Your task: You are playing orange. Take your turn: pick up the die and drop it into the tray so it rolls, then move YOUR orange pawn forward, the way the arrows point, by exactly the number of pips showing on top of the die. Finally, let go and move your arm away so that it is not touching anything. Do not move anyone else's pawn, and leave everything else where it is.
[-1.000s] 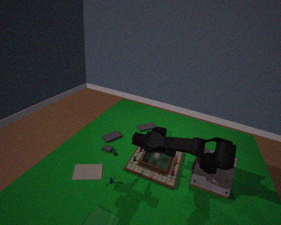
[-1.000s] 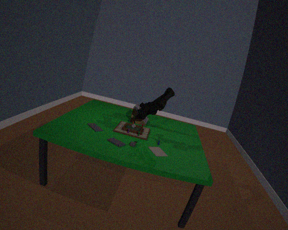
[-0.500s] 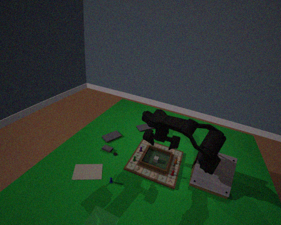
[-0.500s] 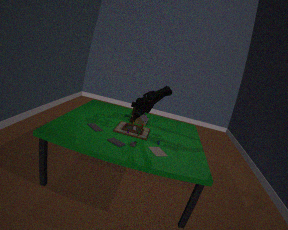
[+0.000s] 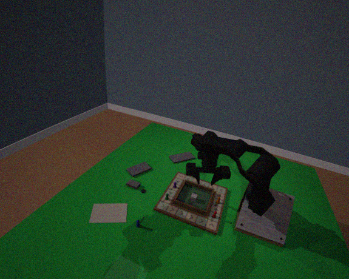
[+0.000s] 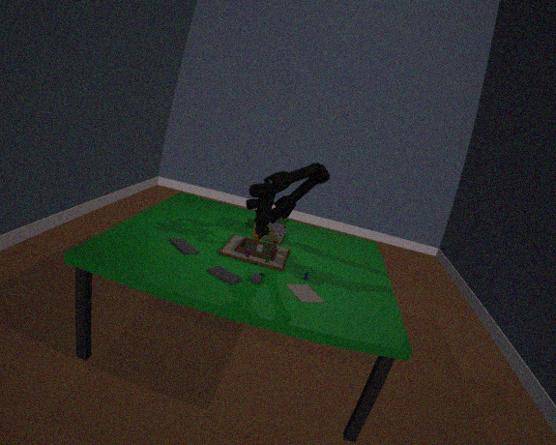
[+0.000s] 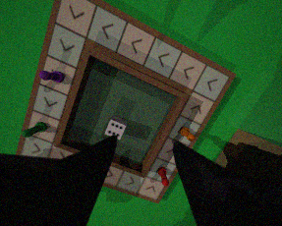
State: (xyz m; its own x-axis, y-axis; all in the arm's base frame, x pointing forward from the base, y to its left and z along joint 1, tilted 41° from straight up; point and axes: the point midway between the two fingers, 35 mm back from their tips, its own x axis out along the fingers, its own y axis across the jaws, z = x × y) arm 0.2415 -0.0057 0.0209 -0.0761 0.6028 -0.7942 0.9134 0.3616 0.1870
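Now: the orange pawn 80 mm behind my gripper tip, 70 mm below it and 20 mm to the right of it. The rest, counted from my gripper tip: red pawn (90 mm behind, 70 mm to the left, 70 mm below); sunken tray (90 mm below, 30 mm ahead, 20 mm to the left); die (80 mm below, 30 mm to the left, 30 mm ahead).
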